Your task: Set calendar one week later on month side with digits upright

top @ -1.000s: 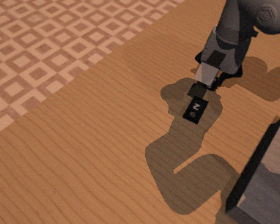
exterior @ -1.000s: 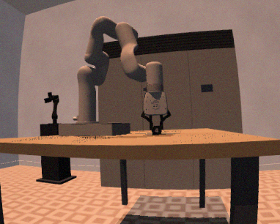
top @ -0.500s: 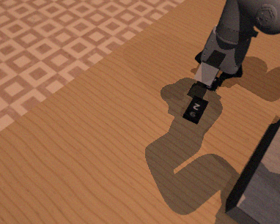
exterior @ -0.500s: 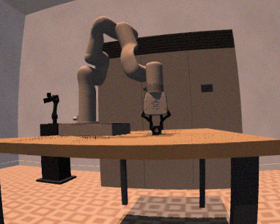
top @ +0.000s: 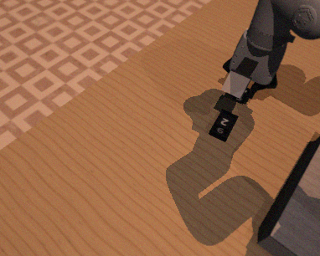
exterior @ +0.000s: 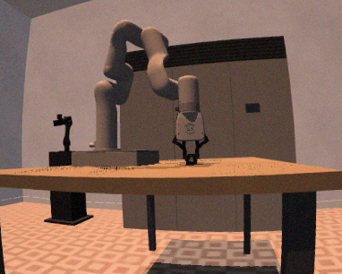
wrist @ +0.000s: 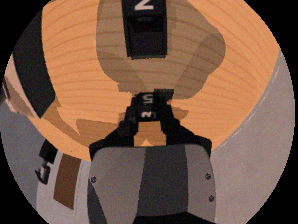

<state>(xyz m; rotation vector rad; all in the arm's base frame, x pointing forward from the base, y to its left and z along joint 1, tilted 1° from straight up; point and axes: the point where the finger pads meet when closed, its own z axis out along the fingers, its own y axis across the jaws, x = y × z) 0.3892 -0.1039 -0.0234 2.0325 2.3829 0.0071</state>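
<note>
The black cube lies 1 cm below my hand. The rest, counted from my hand: black digit cube 2 cm behind, 12 cm to the left, 1 cm below.
</note>
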